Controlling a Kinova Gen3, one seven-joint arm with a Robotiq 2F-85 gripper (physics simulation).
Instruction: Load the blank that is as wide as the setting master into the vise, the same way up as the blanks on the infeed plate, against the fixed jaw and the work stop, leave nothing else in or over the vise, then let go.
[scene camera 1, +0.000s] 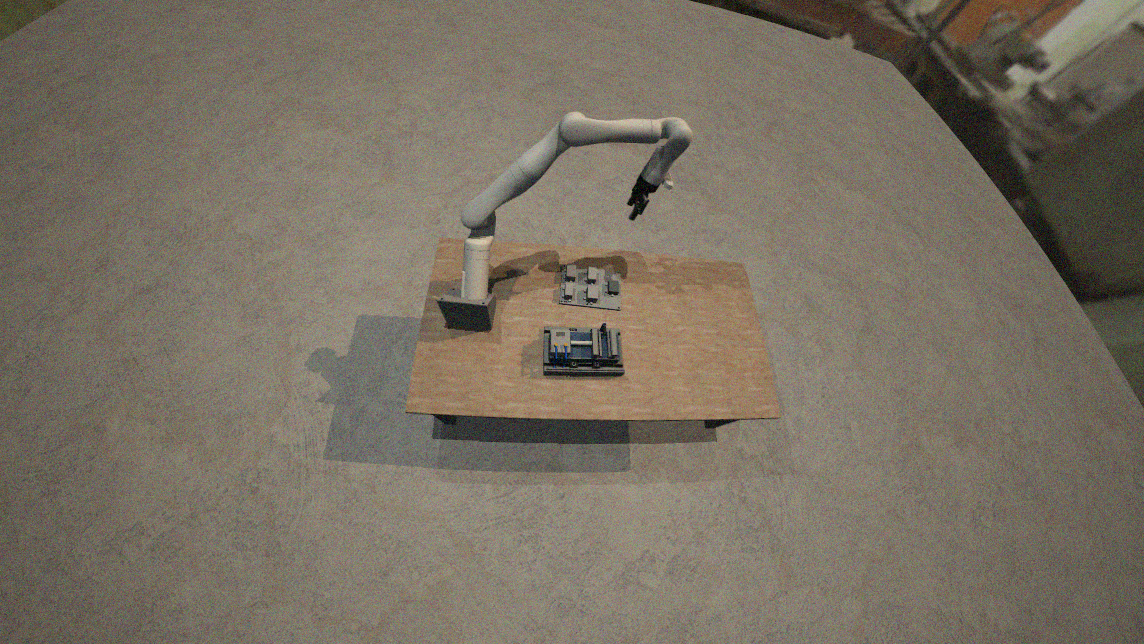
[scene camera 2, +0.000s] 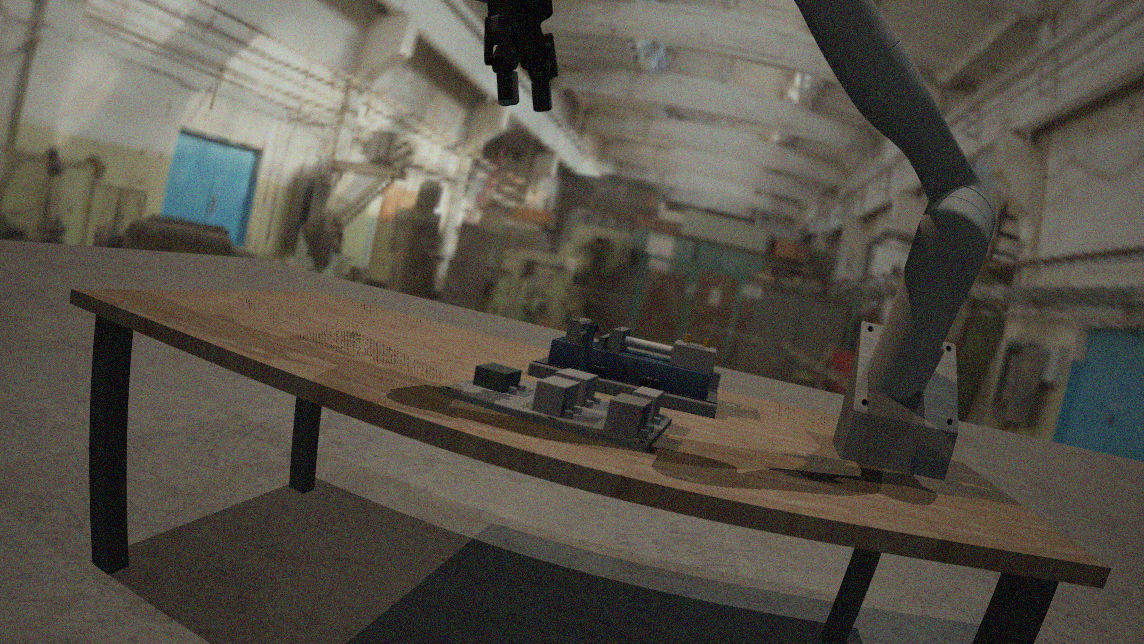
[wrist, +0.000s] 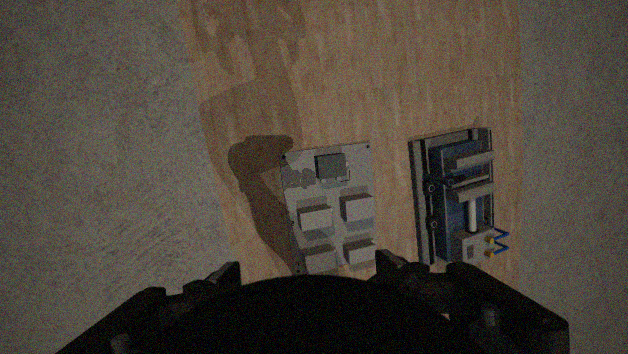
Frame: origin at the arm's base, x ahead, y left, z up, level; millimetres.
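Where they show: gripper, between the fingertips: (scene camera 1: 630, 212) (scene camera 2: 526, 108) (wrist: 308, 271); arm's base, origin of its link: (scene camera 1: 474, 296) (scene camera 2: 895, 373).
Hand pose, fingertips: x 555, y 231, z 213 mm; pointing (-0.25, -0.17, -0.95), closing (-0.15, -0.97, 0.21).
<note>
Things, the pixels of their top centre, and the offset from my fingertips. Level surfaces: height alone.
- infeed plate, centre of its top: (scene camera 2: 563, 404) (wrist: 332, 209) (scene camera 1: 591, 286) dx -93, dy -113, dz -337 mm
- dark grey block, centre of its top: (scene camera 2: 499, 367) (wrist: 332, 166) (scene camera 1: 613, 286) dx -1, dy -123, dz -312 mm
- blank, centre of its top: (scene camera 2: 559, 381) (wrist: 316, 219) (scene camera 1: 592, 273) dx -90, dy -68, dz -301 mm
- blue vise, centre of its top: (scene camera 2: 641, 330) (wrist: 481, 207) (scene camera 1: 587, 342) dx -152, dy -400, dz -246 mm
- wooden table, height of its surface: dz -345 mm
My gripper (scene camera 1: 636, 214) (scene camera 2: 525, 96) (wrist: 308, 271) is open and empty, high above the table. The infeed plate (scene camera 1: 606, 304) (scene camera 2: 513, 402) (wrist: 358, 172) lies flat on the table. A dark grey block (scene camera 1: 613, 286) (scene camera 2: 497, 376) (wrist: 331, 165), seemingly the setting master, sits at one end of it. Several light grey blanks stand in two rows; one blank (scene camera 1: 592, 275) (scene camera 2: 554, 395) (wrist: 316, 218) is in the middle. Their widths are hard to compare. The blue vise (scene camera 1: 580, 356) (scene camera 2: 632, 376) (wrist: 441, 220) stands beside the plate; no blank shows between its jaws. Its work stop is hard to make out.
The wooden table (scene camera 1: 688, 352) (scene camera 2: 240, 320) (wrist: 350, 75) carries the plate, the vise and the arm's grey base (scene camera 1: 466, 312) (scene camera 2: 896, 436). Blue-and-yellow parts (wrist: 500, 247) stick out at one end of the vise. The arm's shadow falls across the table and part of the plate.
</note>
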